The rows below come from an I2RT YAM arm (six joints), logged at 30 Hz.
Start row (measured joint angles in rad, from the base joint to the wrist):
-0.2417, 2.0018, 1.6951, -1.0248, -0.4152, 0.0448
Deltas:
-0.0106, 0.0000, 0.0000, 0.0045, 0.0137, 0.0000
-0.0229, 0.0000, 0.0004, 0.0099, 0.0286, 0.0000
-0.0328, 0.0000, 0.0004, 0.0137, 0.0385, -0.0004
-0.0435, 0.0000, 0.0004, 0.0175, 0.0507, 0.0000
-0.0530, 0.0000, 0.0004, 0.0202, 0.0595, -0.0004
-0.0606, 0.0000, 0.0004, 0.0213, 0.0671, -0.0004
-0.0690, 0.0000, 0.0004, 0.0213, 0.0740, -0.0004
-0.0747, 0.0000, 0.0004, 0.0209, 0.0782, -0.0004
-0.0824, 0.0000, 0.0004, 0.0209, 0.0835, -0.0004
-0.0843, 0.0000, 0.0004, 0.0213, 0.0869, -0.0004
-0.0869, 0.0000, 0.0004, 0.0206, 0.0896, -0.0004
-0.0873, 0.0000, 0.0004, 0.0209, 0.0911, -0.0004
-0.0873, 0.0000, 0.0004, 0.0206, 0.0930, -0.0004
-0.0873, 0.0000, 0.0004, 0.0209, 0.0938, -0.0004
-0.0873, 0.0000, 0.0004, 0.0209, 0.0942, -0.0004
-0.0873, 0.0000, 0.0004, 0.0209, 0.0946, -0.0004
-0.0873, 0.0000, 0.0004, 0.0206, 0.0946, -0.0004
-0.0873, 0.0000, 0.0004, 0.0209, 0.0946, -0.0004
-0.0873, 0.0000, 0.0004, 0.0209, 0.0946, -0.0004
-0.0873, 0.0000, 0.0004, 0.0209, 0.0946, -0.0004
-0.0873, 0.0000, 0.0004, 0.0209, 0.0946, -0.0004
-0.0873, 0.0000, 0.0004, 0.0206, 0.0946, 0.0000
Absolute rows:
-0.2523, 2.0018, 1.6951, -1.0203, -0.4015, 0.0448
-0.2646, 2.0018, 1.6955, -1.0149, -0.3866, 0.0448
-0.2745, 2.0018, 1.6955, -1.0111, -0.3767, 0.0444
-0.2852, 2.0018, 1.6955, -1.0073, -0.3645, 0.0448
-0.2947, 2.0018, 1.6955, -1.0046, -0.3557, 0.0444
-0.3023, 2.0018, 1.6955, -1.0035, -0.3481, 0.0444
-0.3107, 2.0018, 1.6955, -1.0035, -0.3412, 0.0444
-0.3164, 2.0018, 1.6955, -1.0039, -0.3370, 0.0444
-0.3241, 2.0018, 1.6955, -1.0039, -0.3317, 0.0444
-0.3260, 2.0018, 1.6955, -1.0035, -0.3283, 0.0444
-0.3286, 2.0018, 1.6955, -1.0042, -0.3256, 0.0444
-0.3290, 2.0018, 1.6955, -1.0039, -0.3241, 0.0444
-0.3290, 2.0018, 1.6955, -1.0042, -0.3222, 0.0444
-0.3290, 2.0018, 1.6955, -1.0039, -0.3214, 0.0444
-0.3290, 2.0018, 1.6955, -1.0039, -0.3210, 0.0444
-0.3290, 2.0018, 1.6955, -1.0039, -0.3206, 0.0444
-0.3290, 2.0018, 1.6955, -1.0042, -0.3206, 0.0444
-0.3290, 2.0018, 1.6955, -1.0039, -0.3206, 0.0444
-0.3290, 2.0018, 1.6955, -1.0039, -0.3206, 0.0444
-0.3290, 2.0018, 1.6955, -1.0039, -0.3206, 0.0444
-0.3290, 2.0018, 1.6955, -1.0039, -0.3206, 0.0444
-0.3290, 2.0018, 1.6955, -1.0042, -0.3206, 0.0448

